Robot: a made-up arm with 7 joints.
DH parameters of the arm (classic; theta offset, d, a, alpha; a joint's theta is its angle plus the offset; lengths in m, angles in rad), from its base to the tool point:
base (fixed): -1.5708 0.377 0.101 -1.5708
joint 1: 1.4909 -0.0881 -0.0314 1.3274
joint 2: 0 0 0.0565 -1.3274
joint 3: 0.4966 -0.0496 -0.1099 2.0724
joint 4: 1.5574 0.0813 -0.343 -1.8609
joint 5: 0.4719 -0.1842 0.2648 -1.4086
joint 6: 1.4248 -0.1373 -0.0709 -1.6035
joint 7: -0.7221 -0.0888 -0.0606 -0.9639
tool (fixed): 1.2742 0.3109 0 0
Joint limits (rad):
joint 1: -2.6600..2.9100
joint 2: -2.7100..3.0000
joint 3: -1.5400..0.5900
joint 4: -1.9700..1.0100
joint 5: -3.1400..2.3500
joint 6: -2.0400..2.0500
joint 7: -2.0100..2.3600
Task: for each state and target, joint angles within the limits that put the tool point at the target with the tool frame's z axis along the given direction. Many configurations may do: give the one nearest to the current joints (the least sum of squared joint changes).
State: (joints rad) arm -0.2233 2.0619 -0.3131 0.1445 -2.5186 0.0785 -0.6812
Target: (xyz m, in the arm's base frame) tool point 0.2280 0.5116 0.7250 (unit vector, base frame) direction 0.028 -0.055 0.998
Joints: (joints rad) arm 0.1005 2.5095 0.3429 0.7700 -3.0791 -0.3103 -0.6659
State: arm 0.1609 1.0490 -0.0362 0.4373 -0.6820 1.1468 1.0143
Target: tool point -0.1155 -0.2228 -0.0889 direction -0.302 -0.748 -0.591
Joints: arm 0.8906 0.6662 0.1512 0.0933 -0.5868 1.1836 1.6107
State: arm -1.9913 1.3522 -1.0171 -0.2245 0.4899 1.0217 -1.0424
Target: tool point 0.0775 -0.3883 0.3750 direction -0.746 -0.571 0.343
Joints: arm -1.8110 1.6824 -1.3657 -0.1184 1.1260 1.2041 -1.1954
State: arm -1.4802 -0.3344 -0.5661 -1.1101 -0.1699 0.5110 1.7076
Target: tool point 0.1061 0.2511 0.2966 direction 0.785 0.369 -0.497
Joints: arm -1.4945 -0.9650 -1.1219 -0.7201 -0.4816 0.2774 1.9423
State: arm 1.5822 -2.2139 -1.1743 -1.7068 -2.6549 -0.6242 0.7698
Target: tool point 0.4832 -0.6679 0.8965 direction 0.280 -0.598 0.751
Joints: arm 1.4003 -1.3392 -0.5823 -1.3964 -2.4826 -1.3313 0.3645
